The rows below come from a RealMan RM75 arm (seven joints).
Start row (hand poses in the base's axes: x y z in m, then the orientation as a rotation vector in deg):
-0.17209 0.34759 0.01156 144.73 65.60 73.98
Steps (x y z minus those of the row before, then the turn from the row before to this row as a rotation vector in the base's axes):
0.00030 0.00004 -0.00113 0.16 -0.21 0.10
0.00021 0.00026 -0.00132 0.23 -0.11 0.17
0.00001 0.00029 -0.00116 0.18 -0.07 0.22
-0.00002 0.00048 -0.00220 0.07 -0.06 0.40
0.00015 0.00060 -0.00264 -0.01 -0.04 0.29
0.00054 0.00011 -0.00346 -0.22 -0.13 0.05
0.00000 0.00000 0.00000 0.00 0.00 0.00
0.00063 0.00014 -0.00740 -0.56 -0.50 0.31
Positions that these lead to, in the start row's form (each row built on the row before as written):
-0.17179 0.34763 0.01043 144.62 65.64 74.38
-0.17158 0.34789 0.00911 144.64 65.78 74.75
-0.17157 0.34818 0.00795 144.65 66.01 75.04
-0.17159 0.34866 0.00575 144.54 66.54 75.26
-0.17144 0.34926 0.00311 144.42 66.95 75.36
-0.17090 0.34937 -0.00035 144.13 67.08 75.31
-0.17090 0.34937 -0.00035 144.13 67.08 75.31
-0.17027 0.34951 -0.00775 143.19 67.62 75.42

